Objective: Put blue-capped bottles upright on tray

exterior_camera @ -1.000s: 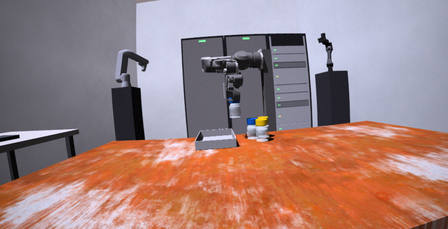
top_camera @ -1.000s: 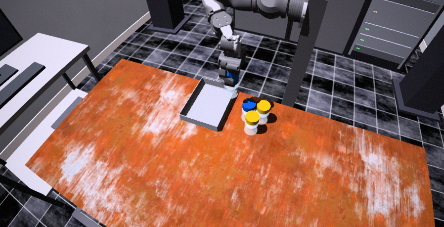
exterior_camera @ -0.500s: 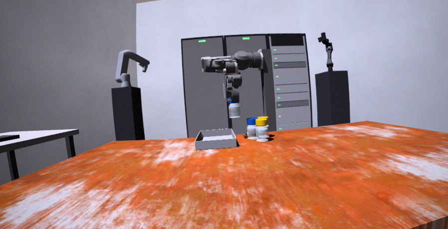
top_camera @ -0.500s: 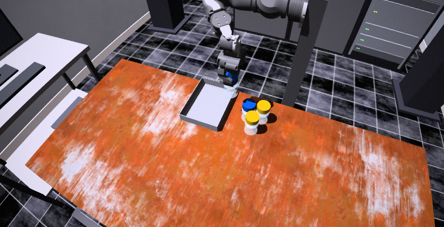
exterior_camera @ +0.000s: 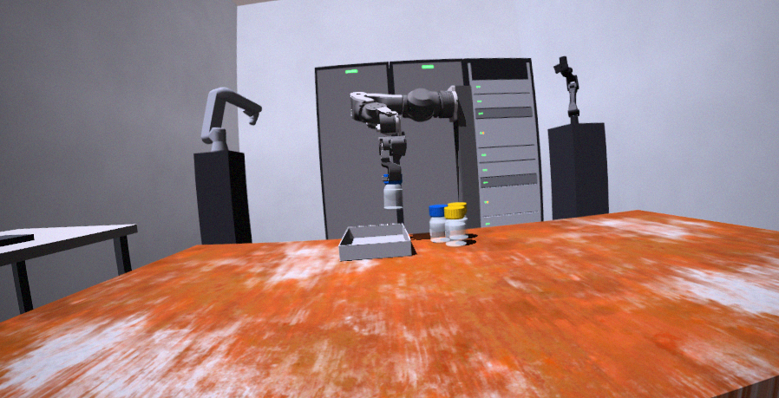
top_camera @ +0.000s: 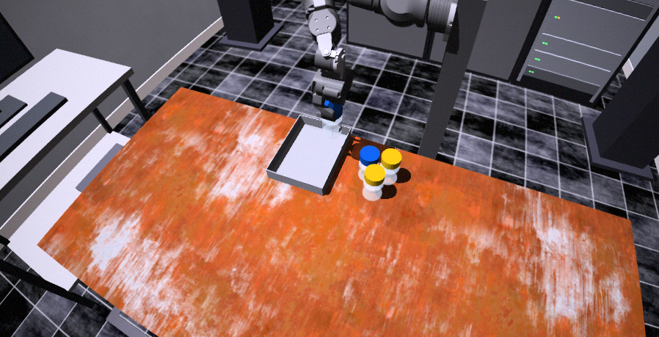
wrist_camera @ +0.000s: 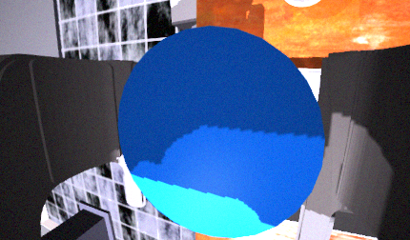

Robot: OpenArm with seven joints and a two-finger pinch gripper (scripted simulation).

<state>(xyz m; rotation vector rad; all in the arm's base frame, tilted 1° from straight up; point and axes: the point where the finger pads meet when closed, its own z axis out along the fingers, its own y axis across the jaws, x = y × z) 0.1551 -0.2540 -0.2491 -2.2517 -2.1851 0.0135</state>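
Right now my hand is 30 mm short of the grey tray, 60 mm to the left of it and 180 mm above it.
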